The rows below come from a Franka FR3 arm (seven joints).
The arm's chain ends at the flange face. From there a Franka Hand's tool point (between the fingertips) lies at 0.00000 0.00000 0.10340 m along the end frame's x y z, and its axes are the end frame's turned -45 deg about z.
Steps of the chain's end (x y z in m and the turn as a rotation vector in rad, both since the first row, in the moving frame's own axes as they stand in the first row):
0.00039, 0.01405, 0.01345, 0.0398, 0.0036, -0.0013
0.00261, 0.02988, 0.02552, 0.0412, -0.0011, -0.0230
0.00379, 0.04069, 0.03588, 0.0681, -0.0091, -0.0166
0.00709, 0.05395, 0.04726, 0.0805, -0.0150, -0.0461
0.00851, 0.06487, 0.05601, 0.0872, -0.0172, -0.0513
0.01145, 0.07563, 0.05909, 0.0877, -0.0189, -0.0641
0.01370, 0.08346, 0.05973, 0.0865, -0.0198, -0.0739
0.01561, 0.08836, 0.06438, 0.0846, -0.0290, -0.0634
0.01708, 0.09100, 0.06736, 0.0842, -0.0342, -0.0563
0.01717, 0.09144, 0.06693, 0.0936, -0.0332, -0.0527
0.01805, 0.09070, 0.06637, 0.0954, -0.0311, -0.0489
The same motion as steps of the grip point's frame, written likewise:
-0.00649, 0.00756, 0.01337, 0.0256, 0.0307, -0.0013
-0.01639, 0.01985, 0.02543, 0.0299, 0.0284, -0.0230
-0.02183, 0.02578, 0.03564, 0.0546, 0.0417, -0.0166
-0.02851, 0.03608, 0.04691, 0.0675, 0.0463, -0.0461
-0.03494, 0.04414, 0.05560, 0.0738, 0.0495, -0.0513
-0.04061, 0.05364, 0.05867, 0.0754, 0.0486, -0.0641
-0.04475, 0.06077, 0.05932, 0.0752, 0.0472, -0.0739
-0.04765, 0.06510, 0.06397, 0.0803, 0.0393, -0.0634
-0.04886, 0.06768, 0.06693, 0.0837, 0.0354, -0.0563
-0.04835, 0.06743, 0.06642, 0.0897, 0.0427, -0.0527
-0.04691, 0.06755, 0.06585, 0.0894, 0.0455, -0.0489

